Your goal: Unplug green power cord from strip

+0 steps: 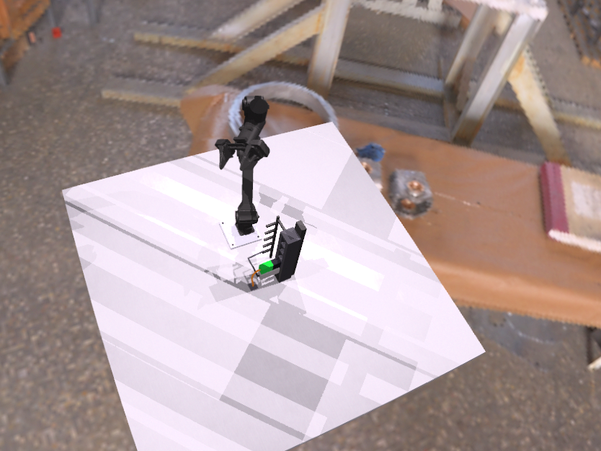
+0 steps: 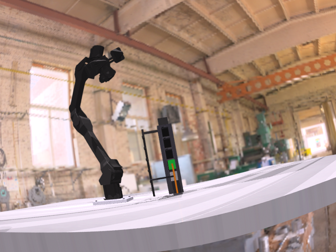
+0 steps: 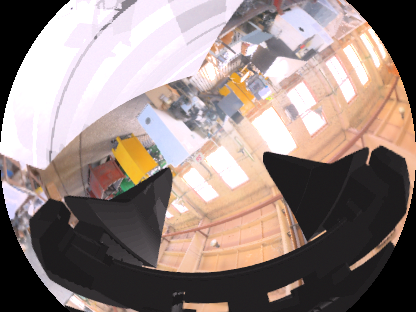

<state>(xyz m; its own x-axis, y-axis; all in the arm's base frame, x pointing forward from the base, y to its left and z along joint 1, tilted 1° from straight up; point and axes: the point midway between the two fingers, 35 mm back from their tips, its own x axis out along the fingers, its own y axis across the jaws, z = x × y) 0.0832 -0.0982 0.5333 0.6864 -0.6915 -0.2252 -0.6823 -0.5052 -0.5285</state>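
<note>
The green plug is 420 mm below my gripper tip, 130 mm ahead of it and 120 mm to the left of it.
</note>
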